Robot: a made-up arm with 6 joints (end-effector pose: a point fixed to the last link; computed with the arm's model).
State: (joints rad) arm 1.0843 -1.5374 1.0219 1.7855 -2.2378 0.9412
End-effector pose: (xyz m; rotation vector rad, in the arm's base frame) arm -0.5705 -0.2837 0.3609 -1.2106 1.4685 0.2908
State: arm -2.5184 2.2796 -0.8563 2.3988 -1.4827 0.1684
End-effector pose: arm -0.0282 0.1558 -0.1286 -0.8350 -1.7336 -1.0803
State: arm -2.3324 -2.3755 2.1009 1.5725 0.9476 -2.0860
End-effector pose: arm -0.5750 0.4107 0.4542 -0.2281 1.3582 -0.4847
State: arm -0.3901 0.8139 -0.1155 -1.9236 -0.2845 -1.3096
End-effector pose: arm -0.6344 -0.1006 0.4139 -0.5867 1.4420 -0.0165
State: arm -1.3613 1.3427 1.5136 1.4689 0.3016 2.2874
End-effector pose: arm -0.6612 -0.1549 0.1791 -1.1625 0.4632 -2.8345
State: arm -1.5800 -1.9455 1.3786 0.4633 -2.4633 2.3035
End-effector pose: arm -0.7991 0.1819 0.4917 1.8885 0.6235 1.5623
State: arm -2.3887 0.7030 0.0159 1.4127 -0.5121 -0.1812
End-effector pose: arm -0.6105 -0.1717 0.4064 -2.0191 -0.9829 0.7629
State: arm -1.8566 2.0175 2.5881 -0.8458 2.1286 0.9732
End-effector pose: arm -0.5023 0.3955 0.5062 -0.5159 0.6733 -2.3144
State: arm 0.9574 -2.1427 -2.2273 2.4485 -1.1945 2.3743
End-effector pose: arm 0.1442 -0.3248 -0.6533 -1.1964 -0.3189 1.4501
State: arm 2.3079 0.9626 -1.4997 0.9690 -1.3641 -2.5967
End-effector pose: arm -0.5825 0.2117 -0.4785 1.3399 0.3942 -2.2128
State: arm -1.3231 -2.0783 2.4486 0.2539 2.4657 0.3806
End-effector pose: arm -0.1736 -0.3951 0.7534 -1.1234 -1.3726 0.8513
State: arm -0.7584 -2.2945 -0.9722 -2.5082 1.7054 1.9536
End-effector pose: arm -0.1293 -0.2441 0.5591 -1.4908 2.5962 -0.6049
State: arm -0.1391 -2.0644 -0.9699 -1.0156 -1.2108 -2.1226
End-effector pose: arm -0.2366 -0.3402 -0.0672 1.1235 2.3421 0.0867
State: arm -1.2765 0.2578 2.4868 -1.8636 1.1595 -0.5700
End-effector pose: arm -0.2212 -0.1613 0.5209 0.4370 -1.3547 -0.8064
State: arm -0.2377 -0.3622 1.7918 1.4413 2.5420 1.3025
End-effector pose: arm -0.5375 -0.2541 0.5044 -1.5827 1.5710 -0.7484
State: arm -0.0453 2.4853 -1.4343 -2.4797 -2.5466 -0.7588
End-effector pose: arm 0.0524 -0.6033 0.4359 -0.3376 -0.0514 2.1377
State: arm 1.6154 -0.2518 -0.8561 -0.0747 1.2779 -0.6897
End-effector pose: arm -0.6160 0.3902 -0.1806 1.3082 -2.1214 1.2948
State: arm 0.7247 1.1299 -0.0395 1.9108 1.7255 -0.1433
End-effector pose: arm -0.3329 -0.2889 -0.0716 -0.0113 -1.2417 1.3004
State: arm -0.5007 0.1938 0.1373 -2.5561 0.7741 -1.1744
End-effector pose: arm -0.6149 -0.0946 0.2971 0.4672 1.2397 -0.7646
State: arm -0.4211 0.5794 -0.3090 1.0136 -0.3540 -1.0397
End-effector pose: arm -0.6197 -0.1745 0.1257 -0.1384 -1.4397 0.0218
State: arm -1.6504 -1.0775 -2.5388 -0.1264 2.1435 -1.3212
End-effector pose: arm -0.3523 -0.2922 0.9217 -0.5802 -2.9303 0.0269
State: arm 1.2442 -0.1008 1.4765 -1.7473 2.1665 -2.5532
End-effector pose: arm -0.1514 -0.0529 -0.3279 -0.9237 0.3966 2.3315
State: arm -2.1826 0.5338 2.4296 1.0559 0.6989 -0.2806
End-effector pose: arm -0.6025 0.0910 0.7729 2.1065 0.8347 0.6277
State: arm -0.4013 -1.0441 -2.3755 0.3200 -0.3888 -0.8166
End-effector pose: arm -0.2889 -0.8038 0.0777 0.0025 -0.7247 2.4167
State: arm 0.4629 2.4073 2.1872 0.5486 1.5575 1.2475
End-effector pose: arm -0.2338 -0.2601 0.1150 1.2223 -2.4033 -0.2597
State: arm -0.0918 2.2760 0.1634 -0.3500 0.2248 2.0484
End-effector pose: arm 0.0629 -0.1854 0.2296 -0.1532 -1.6164 0.0155
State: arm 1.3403 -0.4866 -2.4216 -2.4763 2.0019 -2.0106
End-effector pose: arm -0.6508 0.1095 -0.5888 1.2354 0.3975 1.2713
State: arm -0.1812 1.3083 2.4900 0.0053 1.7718 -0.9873
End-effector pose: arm -0.6071 -0.6192 0.1360 -0.8380 0.2855 -0.3224
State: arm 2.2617 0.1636 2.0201 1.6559 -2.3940 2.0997
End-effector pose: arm 0.1368 0.2074 -0.0852 -1.7844 0.2937 1.8622
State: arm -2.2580 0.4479 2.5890 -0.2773 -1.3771 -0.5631
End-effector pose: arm -0.2633 0.1516 0.9653 -0.4683 1.6770 1.1575
